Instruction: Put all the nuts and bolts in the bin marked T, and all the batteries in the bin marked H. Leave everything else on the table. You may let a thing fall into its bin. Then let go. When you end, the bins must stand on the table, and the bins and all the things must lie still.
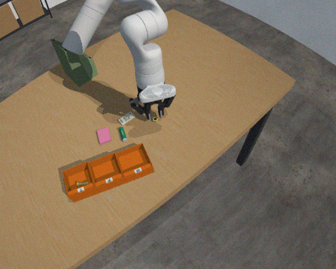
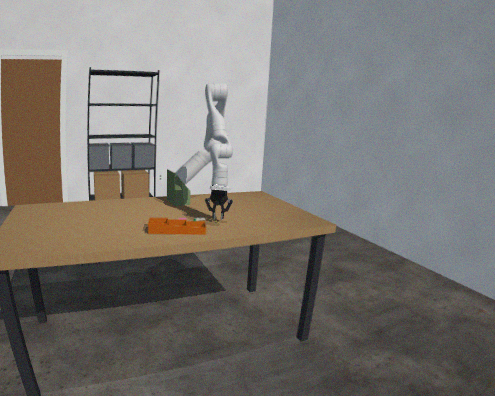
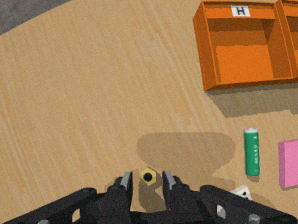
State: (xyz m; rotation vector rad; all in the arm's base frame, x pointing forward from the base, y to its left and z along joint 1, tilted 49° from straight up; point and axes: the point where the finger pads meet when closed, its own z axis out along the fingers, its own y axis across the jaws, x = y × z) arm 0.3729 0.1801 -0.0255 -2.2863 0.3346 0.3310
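The brass nut is 30 mm below my hand. The rest, counted from my hand: pink eraser (50 mm behind, 160 mm to the right, 30 mm below); then green battery (20 mm behind, 110 mm to the right, 30 mm below); then white domino (60 mm behind, 70 mm to the right, 30 mm below).
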